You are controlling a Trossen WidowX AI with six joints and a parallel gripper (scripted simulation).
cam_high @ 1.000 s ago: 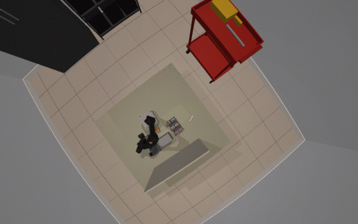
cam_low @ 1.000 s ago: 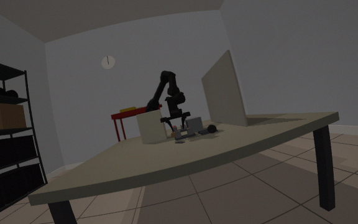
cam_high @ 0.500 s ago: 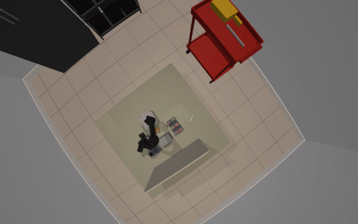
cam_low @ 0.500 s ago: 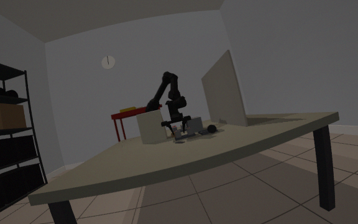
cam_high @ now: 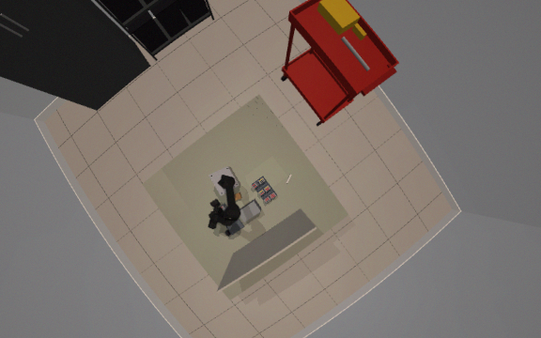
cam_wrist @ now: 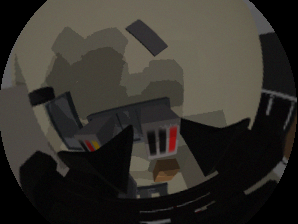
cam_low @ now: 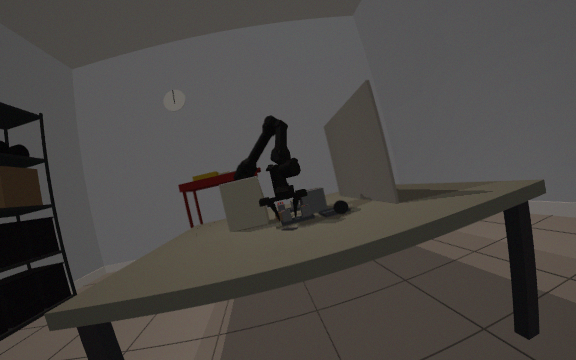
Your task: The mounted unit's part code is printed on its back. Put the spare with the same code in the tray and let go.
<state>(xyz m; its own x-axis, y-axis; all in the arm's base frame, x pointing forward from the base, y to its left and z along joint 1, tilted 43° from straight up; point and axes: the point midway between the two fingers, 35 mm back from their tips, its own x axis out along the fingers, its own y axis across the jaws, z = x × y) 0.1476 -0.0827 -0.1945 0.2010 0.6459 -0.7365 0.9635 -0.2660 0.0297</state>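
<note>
The grey spare unit lies 20 mm above my gripper tip. The rest, counted from my gripper tip: white stick (210 mm ahead, 570 mm to the left, 10 mm below); then upright panel (410 mm ahead, 120 mm to the left, 210 mm above).
</note>
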